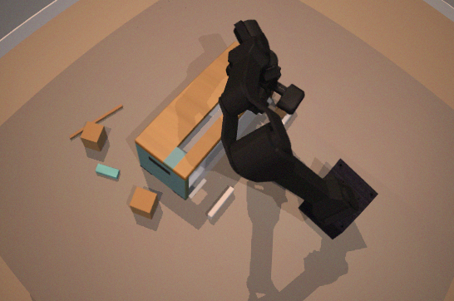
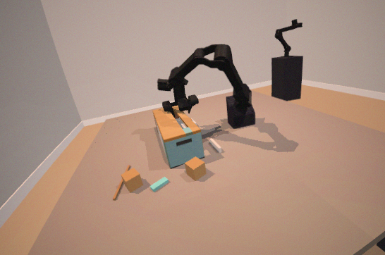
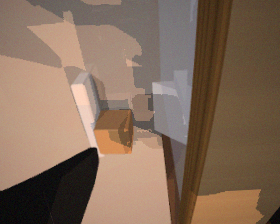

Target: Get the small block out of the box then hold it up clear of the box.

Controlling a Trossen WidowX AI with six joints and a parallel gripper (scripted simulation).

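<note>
Right now my gripper tip is 30 mm past the brown block, 50 mm to the left of it and 70 mm above it. From my gripper tip the other things lie so: thin brown stick: 250 mm ahead, 370 mm to the left, 80 mm below; box: 10 mm ahead, 130 mm to the left, 20 mm below; teal bar: 110 mm ahead, 420 mm to the left, 80 mm below.
</note>
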